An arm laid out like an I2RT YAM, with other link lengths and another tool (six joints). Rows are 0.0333 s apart.
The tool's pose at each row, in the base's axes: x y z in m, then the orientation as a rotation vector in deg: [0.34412, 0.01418, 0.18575, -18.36, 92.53, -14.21]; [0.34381, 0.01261, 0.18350, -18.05, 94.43, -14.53]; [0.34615, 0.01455, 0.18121, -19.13, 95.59, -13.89]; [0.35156, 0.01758, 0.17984, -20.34, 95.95, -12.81]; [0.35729, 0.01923, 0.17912, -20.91, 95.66, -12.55]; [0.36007, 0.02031, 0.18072, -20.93, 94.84, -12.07]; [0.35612, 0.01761, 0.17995, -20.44, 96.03, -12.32]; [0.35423, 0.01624, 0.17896, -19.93, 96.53, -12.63]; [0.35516, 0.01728, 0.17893, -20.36, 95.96, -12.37]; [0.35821, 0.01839, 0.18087, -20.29, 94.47, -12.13]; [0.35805, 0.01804, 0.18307, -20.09, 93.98, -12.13]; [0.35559, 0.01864, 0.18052, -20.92, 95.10, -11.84]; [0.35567, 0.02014, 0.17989, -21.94, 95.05, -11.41]
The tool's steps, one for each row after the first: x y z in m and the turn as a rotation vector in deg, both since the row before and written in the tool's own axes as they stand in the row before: [0.00267, -0.00066, -0.00020, 0.06, 1.92, 0.13]; [0.00125, 0.00248, 0.00260, -1.25, 0.99, -0.26]; [-0.00037, 0.00289, 0.00564, -1.47, 0.14, -0.14]; [-0.00053, 0.00120, 0.00586, -0.45, -0.33, -0.25]; [-0.00215, 0.00013, 0.00261, -0.18, -0.89, 0.19]; [0.00202, -0.00180, -0.00402, 0.25, 1.21, 0.28]; [0.00161, -0.00073, -0.00182, 0.41, 0.55, 0.20]; [-0.00045, 0.00089, 0.00098, -0.32, -0.60, -0.18]; [-0.00252, 0.00004, 0.00282, 0.14, -1.50, 0.06]; [-0.00192, -0.00106, -0.00043, 0.20, -0.48, 0.09]; [0.00235, 0.00168, -0.00214, -0.87, 1.04, -0.27]; [0.00005, 0.00161, 0.00027, -0.87, -0.12, -0.42]
